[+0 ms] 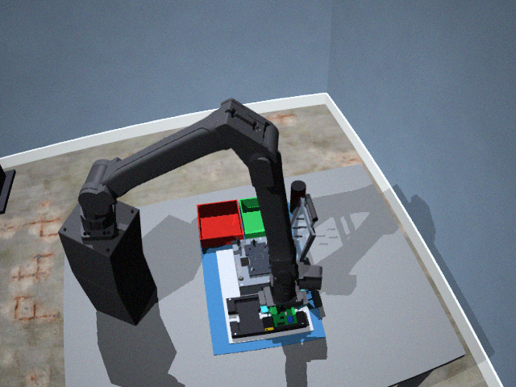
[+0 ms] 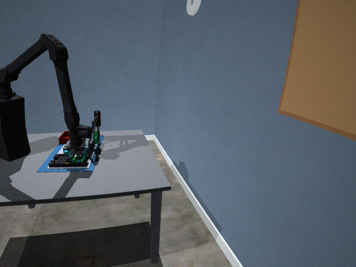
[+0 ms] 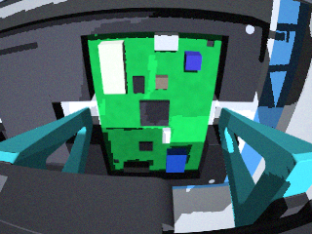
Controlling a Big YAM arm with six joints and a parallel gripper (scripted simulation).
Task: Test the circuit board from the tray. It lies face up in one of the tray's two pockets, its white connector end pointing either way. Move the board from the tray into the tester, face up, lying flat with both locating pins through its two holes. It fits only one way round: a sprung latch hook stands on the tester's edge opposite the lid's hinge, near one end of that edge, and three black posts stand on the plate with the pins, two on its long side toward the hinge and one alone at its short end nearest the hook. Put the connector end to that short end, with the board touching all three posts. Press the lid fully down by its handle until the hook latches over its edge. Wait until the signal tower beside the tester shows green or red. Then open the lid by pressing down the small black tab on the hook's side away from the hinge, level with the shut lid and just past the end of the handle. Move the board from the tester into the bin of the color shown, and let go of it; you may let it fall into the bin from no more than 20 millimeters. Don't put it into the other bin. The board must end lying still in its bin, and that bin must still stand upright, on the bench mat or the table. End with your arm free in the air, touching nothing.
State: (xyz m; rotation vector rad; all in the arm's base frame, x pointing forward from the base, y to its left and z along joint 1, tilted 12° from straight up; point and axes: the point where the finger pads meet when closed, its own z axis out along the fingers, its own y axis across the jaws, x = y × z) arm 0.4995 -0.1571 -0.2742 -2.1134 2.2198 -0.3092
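Right now my hand is right at the green circuit board. Also, from my hand: black latch hook (23 cm to the left, 9 cm behind, 6 cm above); then clear lid (17 cm to the left, 16 cm above, 9 cm ahead); then green bin (37 cm to the left, 3 cm ahead, 1 cm below).
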